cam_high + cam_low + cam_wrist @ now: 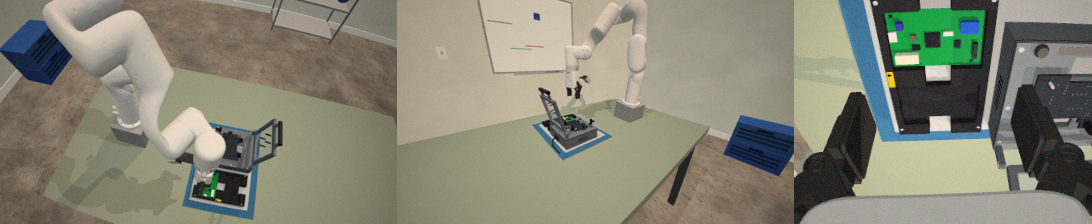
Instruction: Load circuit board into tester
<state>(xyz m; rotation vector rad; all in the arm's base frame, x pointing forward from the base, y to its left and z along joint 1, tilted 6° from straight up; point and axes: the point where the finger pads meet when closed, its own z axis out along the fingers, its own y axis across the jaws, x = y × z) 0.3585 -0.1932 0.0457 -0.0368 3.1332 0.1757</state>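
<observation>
Right now the green circuit board is 3 cm ahead of my hand, 1 cm to the right of it and 16 cm below it. The rest, counted from my hand: tester lid 22 cm ahead, 17 cm to the left; then latch hook 3 cm ahead, 22 cm to the left, 9 cm below.
</observation>
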